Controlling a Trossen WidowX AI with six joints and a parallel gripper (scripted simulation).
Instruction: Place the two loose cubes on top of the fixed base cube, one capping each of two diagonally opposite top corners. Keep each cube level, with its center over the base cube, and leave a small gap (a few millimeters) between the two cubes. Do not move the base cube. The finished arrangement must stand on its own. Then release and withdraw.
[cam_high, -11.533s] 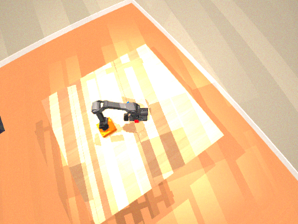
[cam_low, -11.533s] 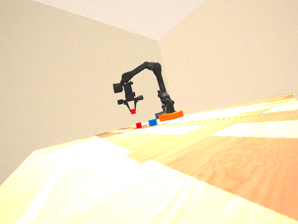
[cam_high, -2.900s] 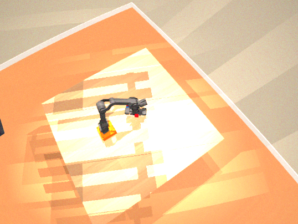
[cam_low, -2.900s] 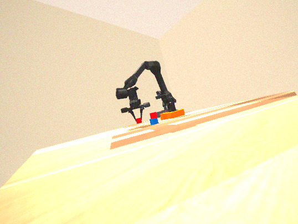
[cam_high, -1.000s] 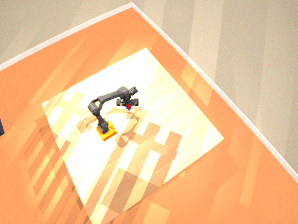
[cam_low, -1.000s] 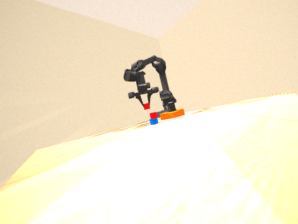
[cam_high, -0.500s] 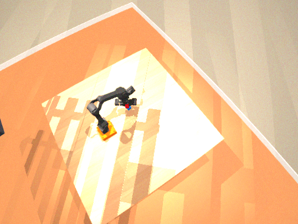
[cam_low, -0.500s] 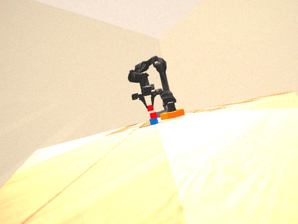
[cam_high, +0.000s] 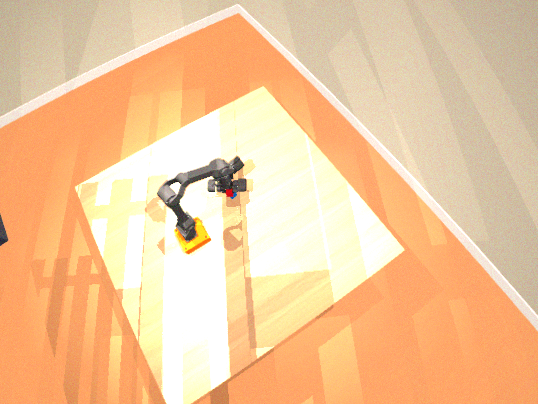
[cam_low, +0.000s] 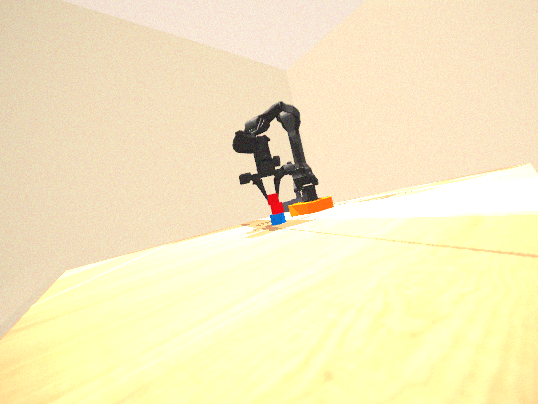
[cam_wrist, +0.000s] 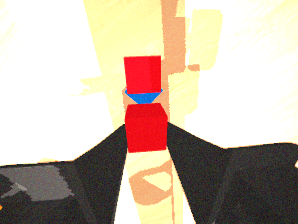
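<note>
Right now my gripper tip is 1 cm short of the blue cube, 2 cm to the right of it and 7 cm above it.
</note>
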